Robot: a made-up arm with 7 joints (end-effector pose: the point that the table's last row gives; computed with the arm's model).
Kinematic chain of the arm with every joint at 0, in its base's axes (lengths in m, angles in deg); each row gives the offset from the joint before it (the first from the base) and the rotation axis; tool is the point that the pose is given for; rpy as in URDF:
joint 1: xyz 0 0 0.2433 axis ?
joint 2: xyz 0 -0.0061 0.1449 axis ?
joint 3: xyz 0 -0.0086 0.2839 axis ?
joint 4: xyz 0 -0.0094 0.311 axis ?
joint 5: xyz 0 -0.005 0.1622 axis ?
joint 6: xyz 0 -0.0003 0.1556 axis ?
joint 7: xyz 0 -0.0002 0.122 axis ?
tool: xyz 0 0 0 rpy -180 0 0
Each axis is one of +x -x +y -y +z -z.
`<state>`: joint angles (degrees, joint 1 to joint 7).
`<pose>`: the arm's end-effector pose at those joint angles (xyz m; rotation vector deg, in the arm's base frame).
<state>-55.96 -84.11 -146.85 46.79 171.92 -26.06 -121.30</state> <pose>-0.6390 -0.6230 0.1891 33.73 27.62 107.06</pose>
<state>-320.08 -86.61 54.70 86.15 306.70 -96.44 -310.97</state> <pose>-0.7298 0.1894 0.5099 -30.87 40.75 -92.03</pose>
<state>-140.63 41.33 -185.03 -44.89 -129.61 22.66 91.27</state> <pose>-0.6324 0.5296 0.8333 84.91 -8.93 71.87</pose>
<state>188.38 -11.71 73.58 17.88 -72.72 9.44 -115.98</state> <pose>0.1817 0.1232 1.3861 135.64 -95.12 15.31</pose>
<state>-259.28 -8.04 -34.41 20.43 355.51 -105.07 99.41</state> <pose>-0.0171 0.1266 1.2840 -21.24 109.80 -108.85</pose>
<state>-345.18 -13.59 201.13 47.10 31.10 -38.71 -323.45</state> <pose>-0.4301 0.1710 1.2278 113.92 106.30 39.92</pose>
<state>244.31 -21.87 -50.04 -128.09 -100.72 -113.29 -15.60</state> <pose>0.3327 -0.0749 0.7832 121.33 61.27 -35.56</pose>
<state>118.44 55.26 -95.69 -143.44 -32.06 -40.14 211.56</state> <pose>-0.2841 -0.1053 0.4547 32.90 -13.04 -16.55</pose>
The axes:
joint 1: -z
joint 2: +y
joint 3: -z
joint 4: +y
joint 5: -z
joint 6: +y
joint 7: -z

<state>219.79 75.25 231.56 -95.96 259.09 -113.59 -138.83</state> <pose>-0.3939 0.5218 0.2819 -69.85 20.65 -77.39</pose>
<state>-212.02 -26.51 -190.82 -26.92 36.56 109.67 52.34</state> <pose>0.3537 0.1325 1.1906 76.89 -28.65 -107.80</pose>
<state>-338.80 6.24 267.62 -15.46 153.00 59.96 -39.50</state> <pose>0.0857 -0.2519 1.3100 -99.21 38.31 39.41</pose>
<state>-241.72 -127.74 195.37 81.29 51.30 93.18 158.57</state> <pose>0.2864 0.1616 -0.1791 -122.82 58.70 66.66</pose>
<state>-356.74 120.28 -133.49 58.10 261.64 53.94 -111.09</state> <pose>0.8523 0.1144 0.2229 -146.18 7.58 75.17</pose>
